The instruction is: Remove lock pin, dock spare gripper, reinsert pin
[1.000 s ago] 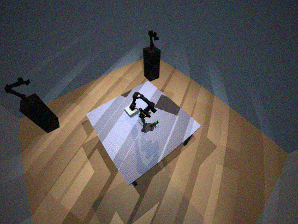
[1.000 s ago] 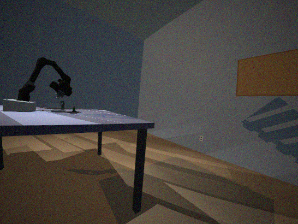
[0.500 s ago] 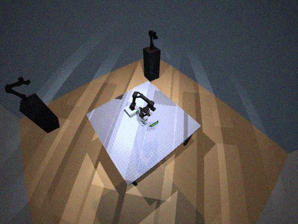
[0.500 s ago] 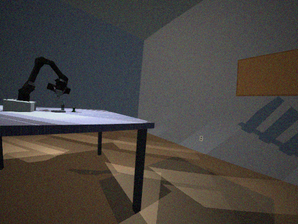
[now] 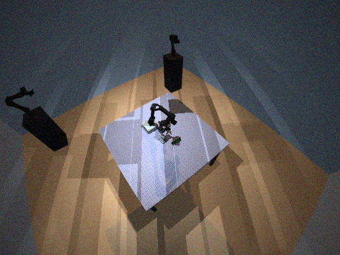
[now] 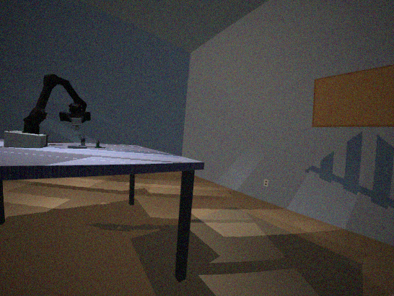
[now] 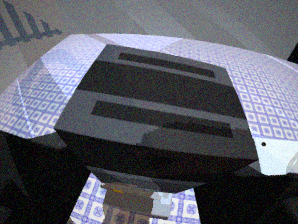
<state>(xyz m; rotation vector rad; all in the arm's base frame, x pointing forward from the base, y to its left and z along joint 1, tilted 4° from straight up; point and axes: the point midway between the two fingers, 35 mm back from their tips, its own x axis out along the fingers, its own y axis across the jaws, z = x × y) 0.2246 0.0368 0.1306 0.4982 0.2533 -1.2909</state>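
Right now my gripper tip is 13 cm short of the green bracket, 15 cm to the right of it and 16 cm above it. From my gripper tip the other things lie so: mount 2 cm ahead, 2 cm to the left, 13 cm below; then spare gripper 2 cm to the left.
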